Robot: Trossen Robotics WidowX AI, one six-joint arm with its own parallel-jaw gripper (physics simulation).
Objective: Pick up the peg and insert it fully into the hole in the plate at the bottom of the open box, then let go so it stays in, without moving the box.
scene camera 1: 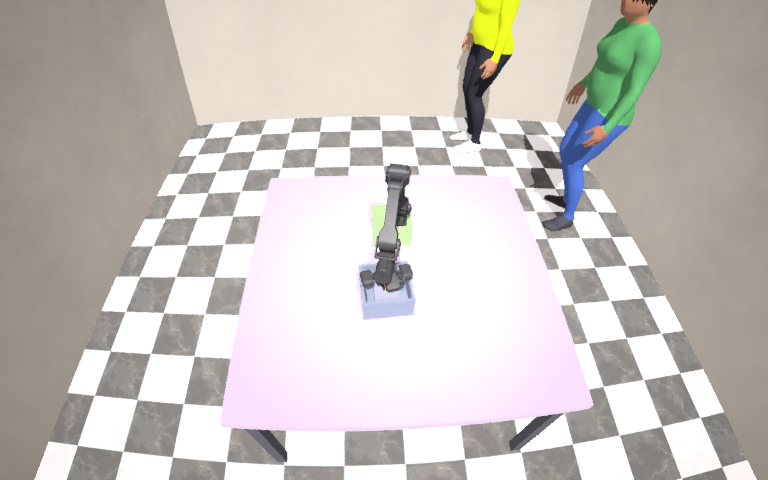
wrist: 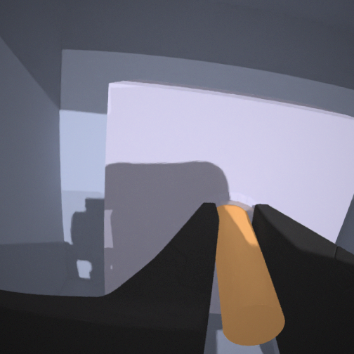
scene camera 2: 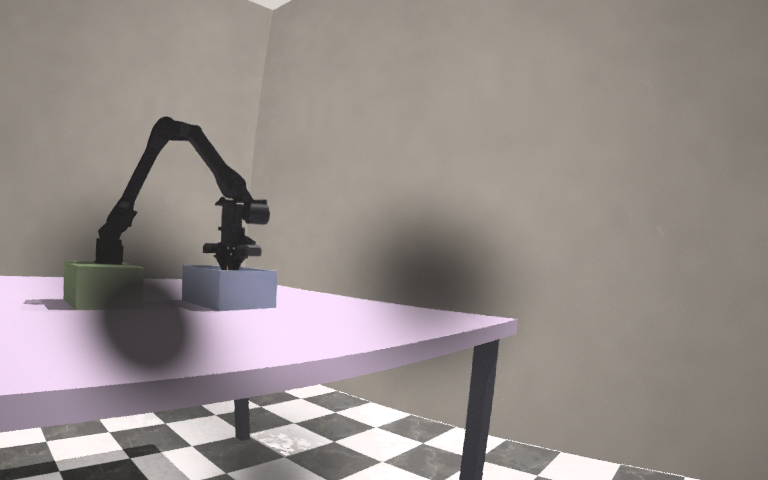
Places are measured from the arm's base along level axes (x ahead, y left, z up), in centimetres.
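Pixels of known places: gripper, fingertip midpoint: (scene camera 1: 385, 289); arm's base at its link origin: (scene camera 1: 399, 220) (scene camera 2: 108, 263).
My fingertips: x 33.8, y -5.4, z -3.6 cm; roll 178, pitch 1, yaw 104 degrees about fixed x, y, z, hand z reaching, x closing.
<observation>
Ahead of a thing's pixels: the offset from my fingertips to its top centre. Level surfaces: height alone.
An orange peg @(dx -0.5, dy -0.1, dz +4.3 cm) (wrist: 247, 280) (scene camera 1: 385, 287) stands roughly upright between the fingers of my gripper (wrist: 233, 215), which is shut on it. In the wrist view the peg's far end is at the pale rim of the hole (wrist: 243, 199) in the lilac plate (wrist: 165, 125); how deep it goes in, if at all, is hidden. The plate lies at the bottom of the blue-grey open box @(dx -0.6, dy +0.0, dz +3.7 cm) (scene camera 1: 388, 309) (scene camera 2: 247, 291). In scene camera 2 the fingertips reach down to the height of the box's rim or lower, with the box wall hiding their ends.
The arm's base stands on a green block (scene camera 1: 378, 217) (scene camera 2: 103, 283) behind the box on the pink table @(dz -6.1 cm) (scene camera 1: 317, 367) (scene camera 2: 339, 322). The box walls (wrist: 30, 175) rise close around the fingers. Two people stand on the floor beyond the table in scene camera 1.
</observation>
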